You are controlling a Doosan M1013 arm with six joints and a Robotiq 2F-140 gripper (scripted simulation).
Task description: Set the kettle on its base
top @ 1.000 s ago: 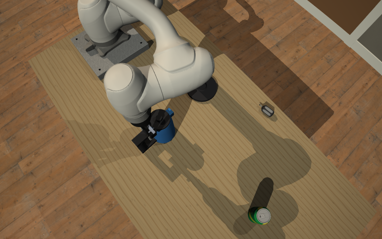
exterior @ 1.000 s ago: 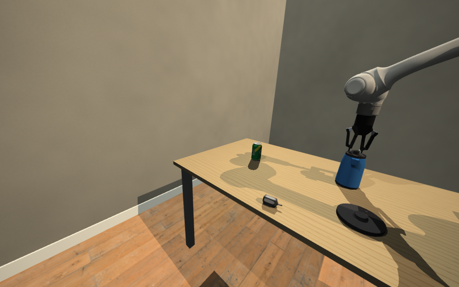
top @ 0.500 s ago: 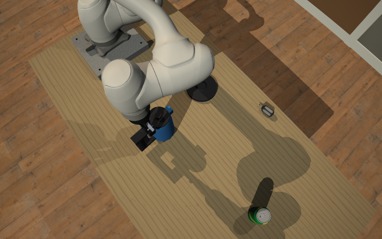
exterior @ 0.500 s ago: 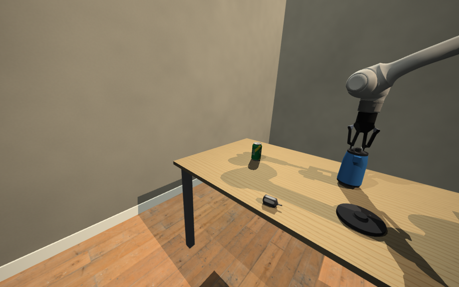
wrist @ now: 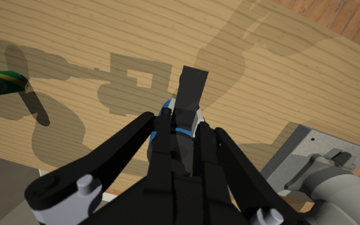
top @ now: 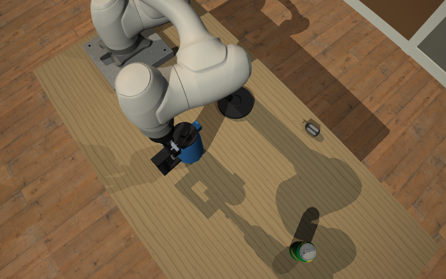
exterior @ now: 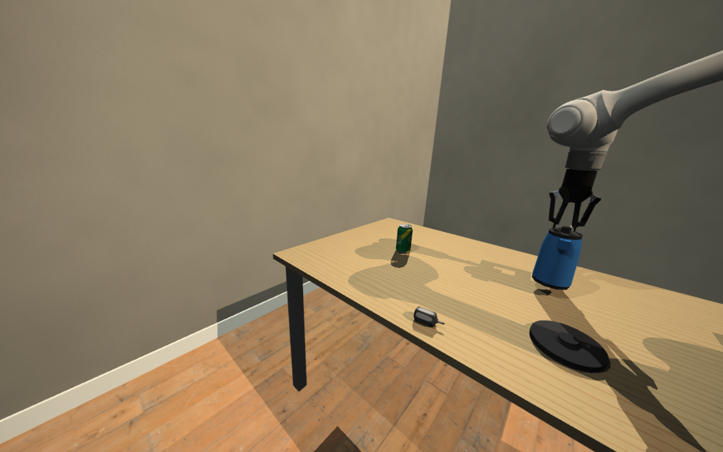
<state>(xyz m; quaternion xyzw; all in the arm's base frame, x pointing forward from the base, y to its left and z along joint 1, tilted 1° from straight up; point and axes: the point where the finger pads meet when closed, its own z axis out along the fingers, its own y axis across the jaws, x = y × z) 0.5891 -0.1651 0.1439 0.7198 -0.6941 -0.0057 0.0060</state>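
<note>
The blue kettle is 30 mm to the left of my hand and 60 mm below it. From my hand the other things lie so: green soda can 530 mm ahead, 110 mm to the left, 130 mm below; then round black base 50 mm behind, 350 mm to the left, 180 mm below; then small dark object 240 mm ahead, 490 mm to the left, 170 mm below.
</note>
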